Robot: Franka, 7 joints.
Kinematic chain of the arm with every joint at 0, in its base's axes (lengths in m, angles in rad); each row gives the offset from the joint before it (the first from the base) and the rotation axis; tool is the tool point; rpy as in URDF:
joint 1: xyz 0 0 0.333 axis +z
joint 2: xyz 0 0 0 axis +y
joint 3: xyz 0 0 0.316 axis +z
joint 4: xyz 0.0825 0 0 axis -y
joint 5: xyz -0.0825 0 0.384 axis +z
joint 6: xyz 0 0 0 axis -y
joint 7: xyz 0.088 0 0 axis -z
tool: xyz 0 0 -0.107 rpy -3.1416 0 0
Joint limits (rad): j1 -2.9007..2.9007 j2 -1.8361..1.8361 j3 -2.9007..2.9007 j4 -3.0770..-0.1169 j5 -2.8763..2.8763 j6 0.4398..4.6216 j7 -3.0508..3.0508
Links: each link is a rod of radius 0.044 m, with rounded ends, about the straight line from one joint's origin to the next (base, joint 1, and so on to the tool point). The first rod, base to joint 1, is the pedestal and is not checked.
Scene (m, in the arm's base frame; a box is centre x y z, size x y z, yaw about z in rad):
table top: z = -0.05
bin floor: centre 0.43 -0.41 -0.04 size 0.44 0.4 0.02 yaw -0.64
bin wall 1: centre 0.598 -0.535 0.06 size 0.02 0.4 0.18 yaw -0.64
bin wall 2: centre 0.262 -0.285 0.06 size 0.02 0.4 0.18 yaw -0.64
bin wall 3: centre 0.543 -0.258 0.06 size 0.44 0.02 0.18 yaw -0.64
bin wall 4: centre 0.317 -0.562 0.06 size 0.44 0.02 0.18 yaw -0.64
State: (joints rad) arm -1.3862 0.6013 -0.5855 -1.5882 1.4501 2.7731 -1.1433
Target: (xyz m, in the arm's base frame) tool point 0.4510 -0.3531 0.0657
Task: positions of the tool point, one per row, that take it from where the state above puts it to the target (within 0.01 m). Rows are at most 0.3 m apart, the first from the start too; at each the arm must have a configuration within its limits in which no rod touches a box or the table.
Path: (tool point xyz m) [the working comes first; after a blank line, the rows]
Joints at the target: -0.7267 0.7658 0.0965 -1.9471 1.4640 2.6132 -1.1433
Straight joint move there: touches bin wall 4.

1: 0.0222 -0.6756 0.3355
2: 0.2769 -0.5624 0.3056
3: 0.4510 -0.3531 0.2914
4: 0.4600 -0.3606 0.1816
5: 0.4510 -0.3531 0.0657

